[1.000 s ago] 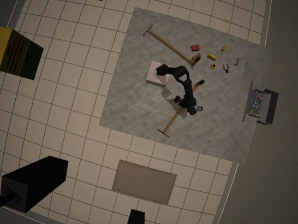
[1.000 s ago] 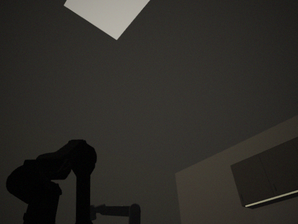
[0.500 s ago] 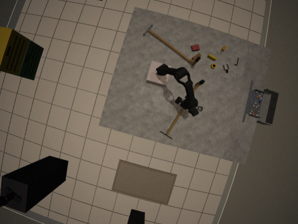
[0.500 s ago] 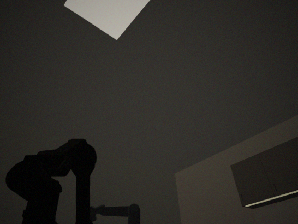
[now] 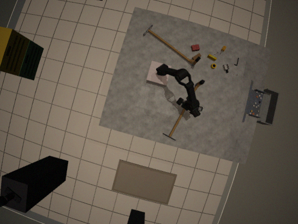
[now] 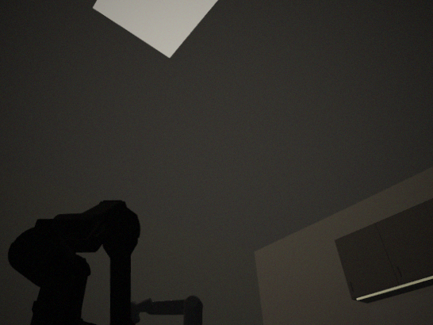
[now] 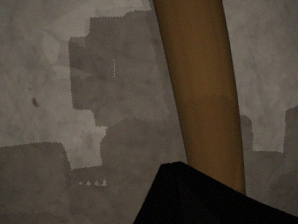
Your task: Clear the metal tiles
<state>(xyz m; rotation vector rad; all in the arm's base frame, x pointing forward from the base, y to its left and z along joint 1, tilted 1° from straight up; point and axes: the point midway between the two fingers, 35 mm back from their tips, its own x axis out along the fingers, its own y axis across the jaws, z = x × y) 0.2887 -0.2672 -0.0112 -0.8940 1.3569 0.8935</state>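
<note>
Now: gripper tip 50 mm below the long scraper, 30 mm to the left of it and 10 mm short of it. From my gripper tip the other things lie so: yellow ring (470 mm to the left, 230 mm ahead); brown block (520 mm to the left, 40 mm ahead); small box (160 mm ahead, 10 mm to the left, 10 mm below).
</note>
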